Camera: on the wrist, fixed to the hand. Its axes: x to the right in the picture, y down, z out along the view.
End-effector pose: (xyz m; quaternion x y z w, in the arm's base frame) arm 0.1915 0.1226 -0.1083 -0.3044 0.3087 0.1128 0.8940
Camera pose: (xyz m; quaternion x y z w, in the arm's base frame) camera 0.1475 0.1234 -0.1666 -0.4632 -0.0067 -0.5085 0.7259
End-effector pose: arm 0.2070 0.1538 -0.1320 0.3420 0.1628 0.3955 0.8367
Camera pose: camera 0.1520 0.2011 -0.1409 0.1171 0.3182 -0.2832 0.8971
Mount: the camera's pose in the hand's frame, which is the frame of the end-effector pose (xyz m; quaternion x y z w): 0.0017 0.0455 -0.0572 -0.0369 -0.0230 -0.6815 0.7305
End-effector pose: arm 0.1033 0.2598 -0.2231 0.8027 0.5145 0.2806 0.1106
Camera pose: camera 0.1063 0.2347 -0.1545 0.2381 0.9100 0.1301 0.3135
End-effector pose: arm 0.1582 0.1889 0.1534 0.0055 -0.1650 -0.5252 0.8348
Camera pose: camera 0.2148 0.1984 0.1081 0.0736 -0.1166 -0.9588 0.2483
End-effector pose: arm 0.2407 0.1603 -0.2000 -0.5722 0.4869 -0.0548 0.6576
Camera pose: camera 0.1793 0.1347 -0.2303 -0.7754 -0.0474 -0.4571 0.4331
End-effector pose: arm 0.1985 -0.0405 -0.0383 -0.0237 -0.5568 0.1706 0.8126
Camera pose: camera 0.2399 0.0115 -0.0688 0.3361 -0.4479 -0.4492 0.6962
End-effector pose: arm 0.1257 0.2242 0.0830 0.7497 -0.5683 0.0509 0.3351
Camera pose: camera 0.1034 0.2490 0.1481 0.9238 0.0862 -0.2294 0.2941
